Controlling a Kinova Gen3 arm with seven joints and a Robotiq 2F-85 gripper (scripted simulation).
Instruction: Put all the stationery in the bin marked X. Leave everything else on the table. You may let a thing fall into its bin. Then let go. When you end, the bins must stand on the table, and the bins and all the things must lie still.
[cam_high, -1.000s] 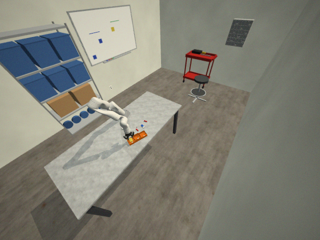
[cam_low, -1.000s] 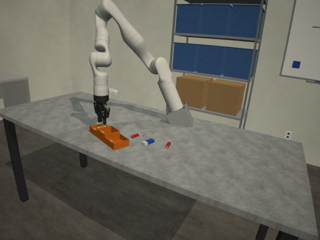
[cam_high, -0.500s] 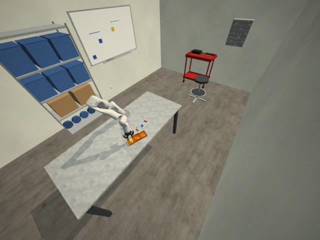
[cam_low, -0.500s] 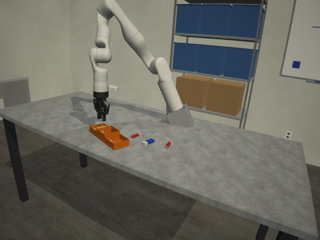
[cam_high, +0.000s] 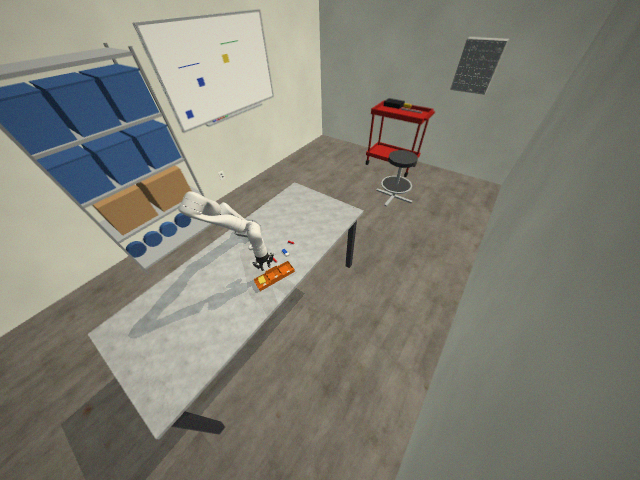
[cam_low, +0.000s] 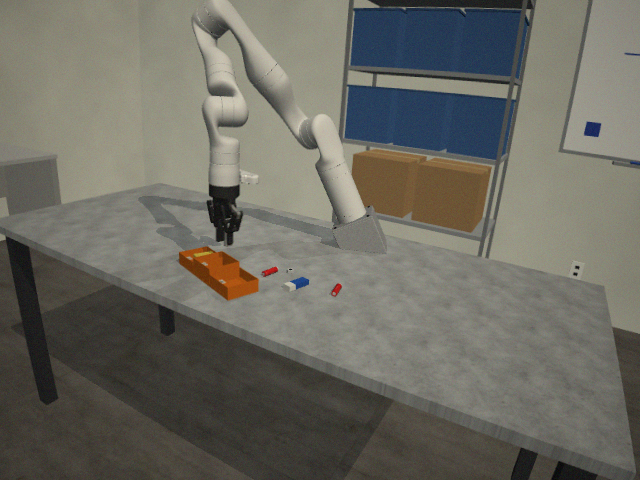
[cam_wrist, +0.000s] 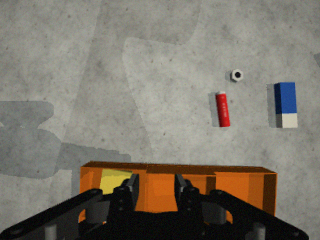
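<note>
Right now my hand is 200 mm to the right of the white eraser and 80 mm above it. Round my hand: orange bins (50 mm ahead, 10 mm to the left, 70 mm below); grey sharpener-like piece (70 mm to the right, 70 mm below); yellow block (60 mm to the right, 70 mm below).
</note>
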